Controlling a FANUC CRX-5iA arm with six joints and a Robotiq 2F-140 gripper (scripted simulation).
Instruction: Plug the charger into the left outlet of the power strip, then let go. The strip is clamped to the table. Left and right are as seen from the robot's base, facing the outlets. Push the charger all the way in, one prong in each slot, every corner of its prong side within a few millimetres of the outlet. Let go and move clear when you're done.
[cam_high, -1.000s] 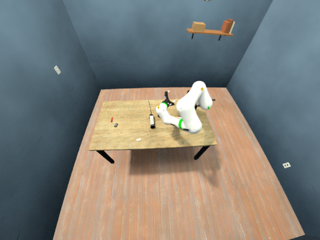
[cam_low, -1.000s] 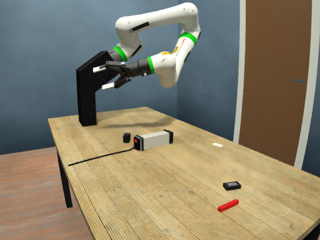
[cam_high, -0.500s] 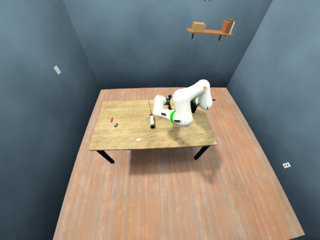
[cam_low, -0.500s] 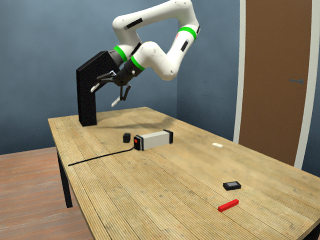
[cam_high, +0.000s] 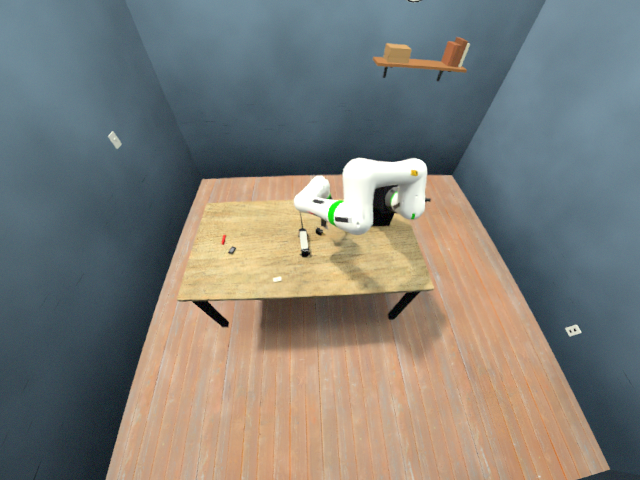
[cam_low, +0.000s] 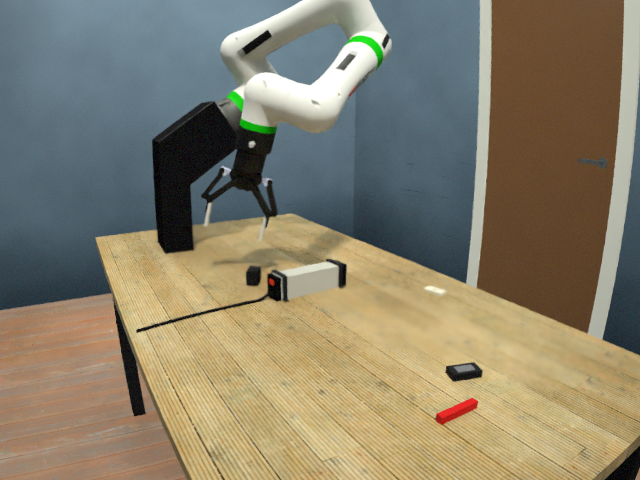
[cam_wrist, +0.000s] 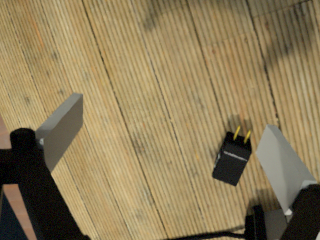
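The black charger lies 7 cm ahead of my hand, 3 cm to the left of it and 11 cm below it.
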